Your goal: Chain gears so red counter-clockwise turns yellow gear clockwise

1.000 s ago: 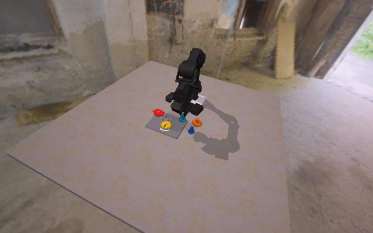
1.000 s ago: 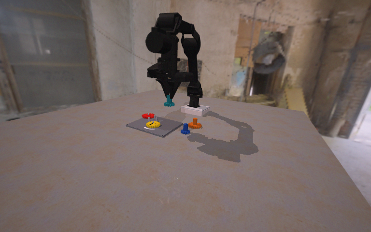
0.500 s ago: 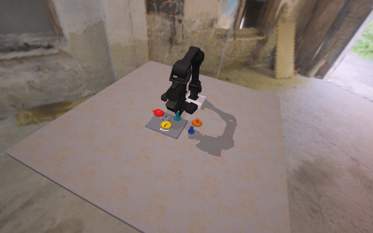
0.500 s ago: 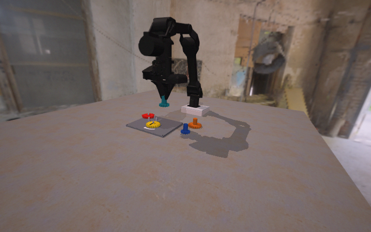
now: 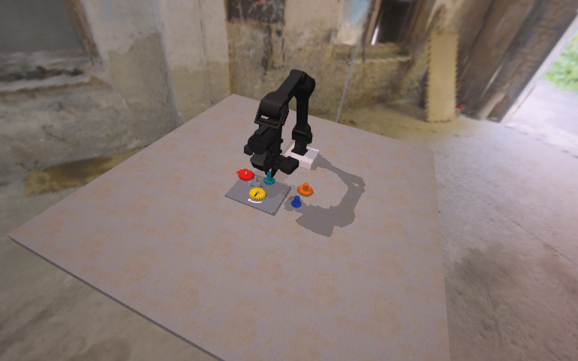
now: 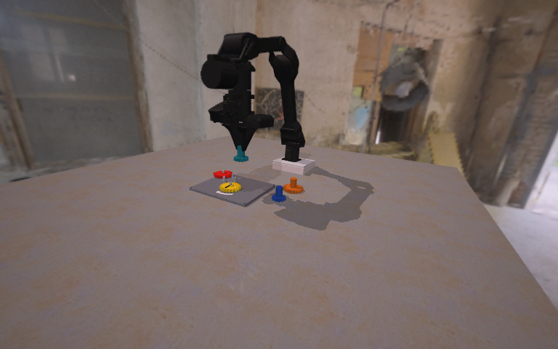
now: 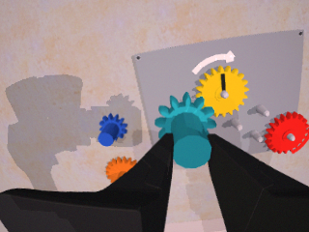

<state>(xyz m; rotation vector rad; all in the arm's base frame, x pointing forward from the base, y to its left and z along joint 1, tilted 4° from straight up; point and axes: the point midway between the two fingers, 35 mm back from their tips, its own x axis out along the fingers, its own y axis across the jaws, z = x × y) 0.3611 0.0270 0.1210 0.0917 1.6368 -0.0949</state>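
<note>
The red gear lies 80 mm behind my gripper tip, 150 mm to the right of it and 120 mm below it. From my gripper tip the other things lie so: white arrow: 20 mm ahead, 50 mm to the right, 130 mm below; teal gear: 10 mm below; yellow gear: 10 mm behind, 60 mm to the right, 120 mm below.
</note>
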